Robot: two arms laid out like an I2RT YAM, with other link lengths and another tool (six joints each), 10 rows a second.
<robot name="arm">
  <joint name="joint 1" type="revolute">
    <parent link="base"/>
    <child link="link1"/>
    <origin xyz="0 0 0.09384" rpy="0 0 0"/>
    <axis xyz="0 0 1"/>
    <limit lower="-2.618" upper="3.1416"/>
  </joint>
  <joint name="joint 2" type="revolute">
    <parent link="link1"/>
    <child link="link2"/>
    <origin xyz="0.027 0.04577 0.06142" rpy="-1.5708 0 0"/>
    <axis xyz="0 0 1"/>
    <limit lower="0" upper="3.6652"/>
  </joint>
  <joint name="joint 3" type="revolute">
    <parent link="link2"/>
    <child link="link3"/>
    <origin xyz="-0.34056 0 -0.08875" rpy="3.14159 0 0"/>
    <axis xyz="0 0 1"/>
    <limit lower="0" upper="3.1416"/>
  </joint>
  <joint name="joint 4" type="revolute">
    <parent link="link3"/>
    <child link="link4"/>
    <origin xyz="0.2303 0.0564 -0.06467" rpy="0 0 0"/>
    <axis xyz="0 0 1"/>
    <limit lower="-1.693" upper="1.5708"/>
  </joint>
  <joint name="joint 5" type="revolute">
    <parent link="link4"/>
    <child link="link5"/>
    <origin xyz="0.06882 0.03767 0.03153" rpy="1.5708 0 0"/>
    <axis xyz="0 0 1"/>
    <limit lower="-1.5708" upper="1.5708"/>
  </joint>
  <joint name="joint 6" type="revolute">
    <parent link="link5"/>
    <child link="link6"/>
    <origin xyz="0.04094 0 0.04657" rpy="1.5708 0 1.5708"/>
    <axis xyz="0 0 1"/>
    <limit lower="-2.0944" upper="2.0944"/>
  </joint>
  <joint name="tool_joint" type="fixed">
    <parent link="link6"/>
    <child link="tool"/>
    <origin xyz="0.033 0 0.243" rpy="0 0.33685 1.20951"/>
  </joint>
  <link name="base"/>
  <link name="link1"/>
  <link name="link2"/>
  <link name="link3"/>
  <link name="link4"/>
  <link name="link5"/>
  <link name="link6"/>
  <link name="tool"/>
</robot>
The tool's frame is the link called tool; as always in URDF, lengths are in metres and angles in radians.
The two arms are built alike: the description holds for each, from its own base.
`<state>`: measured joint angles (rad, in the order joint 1, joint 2, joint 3, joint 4, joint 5, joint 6); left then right.
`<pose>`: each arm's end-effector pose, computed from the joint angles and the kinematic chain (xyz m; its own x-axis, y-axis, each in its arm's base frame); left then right.
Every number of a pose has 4 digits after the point.
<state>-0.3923 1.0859 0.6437 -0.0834 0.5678 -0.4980 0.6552 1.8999 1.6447 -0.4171 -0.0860 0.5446</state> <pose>0.2585 -0.3093 0.2681 -0.9782 -0.0551 -0.2004 0.1400 0.5378 -0.8313 0.5118 0.3762 0.2331 -0.7589 -0.4028 -0.5118 -0.5593 0.8057 0.1952</pose>
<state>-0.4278 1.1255 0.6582 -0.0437 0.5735 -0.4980 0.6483 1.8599 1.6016 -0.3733 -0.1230 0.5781</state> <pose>0.2577 -0.3244 0.2726 -0.9771 -0.0173 -0.2121 0.1717 0.5245 -0.8339 0.5044 0.3791 0.2466 -0.7580 -0.3723 -0.5355 -0.5611 0.7909 0.2444</pose>
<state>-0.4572 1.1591 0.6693 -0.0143 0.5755 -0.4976 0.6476 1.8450 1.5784 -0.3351 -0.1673 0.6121</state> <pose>0.2566 -0.3365 0.2741 -0.9758 0.0125 -0.2181 0.1931 0.5158 -0.8347 0.4973 0.3897 0.2539 -0.7588 -0.3534 -0.5471 -0.5702 0.7663 0.2959</pose>
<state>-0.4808 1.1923 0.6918 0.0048 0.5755 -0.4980 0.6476 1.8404 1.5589 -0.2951 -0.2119 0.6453</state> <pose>0.2583 -0.3475 0.2782 -0.9737 0.0344 -0.2252 0.2111 0.5077 -0.8353 0.4911 0.4017 0.2577 -0.7612 -0.3388 -0.5530 -0.5793 0.7385 0.3450</pose>
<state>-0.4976 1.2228 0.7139 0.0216 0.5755 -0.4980 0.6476 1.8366 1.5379 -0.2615 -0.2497 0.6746</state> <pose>0.2614 -0.3567 0.2821 -0.9713 0.0499 -0.2325 0.2258 0.5007 -0.8356 0.4845 0.4108 0.2588 -0.7662 -0.3286 -0.5522 -0.5843 0.7138 0.3860</pose>
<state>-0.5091 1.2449 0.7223 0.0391 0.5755 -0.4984 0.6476 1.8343 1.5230 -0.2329 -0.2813 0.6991</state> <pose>0.2632 -0.3630 0.2825 -0.9700 0.0604 -0.2356 0.2339 0.4965 -0.8359 0.4793 0.4187 0.2609 -0.7695 -0.3203 -0.5525 -0.5887 0.6912 0.4191</pose>
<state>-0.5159 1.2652 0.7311 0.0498 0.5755 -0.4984 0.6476 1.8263 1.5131 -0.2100 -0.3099 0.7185</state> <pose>0.2657 -0.3676 0.2818 -0.9697 0.0671 -0.2349 0.2367 0.4952 -0.8359 0.4741 0.4252 0.2677 -0.7681 -0.3133 -0.5584 -0.5963 0.6677 0.4456</pose>
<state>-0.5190 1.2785 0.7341 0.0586 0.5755 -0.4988 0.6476 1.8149 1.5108 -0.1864 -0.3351 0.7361</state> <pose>0.2675 -0.3701 0.2804 -0.9699 0.0701 -0.2332 0.2368 0.4950 -0.8360 0.4705 0.4317 0.2807 -0.7608 -0.3026 -0.5742 -0.6079 0.6421 0.4671</pose>
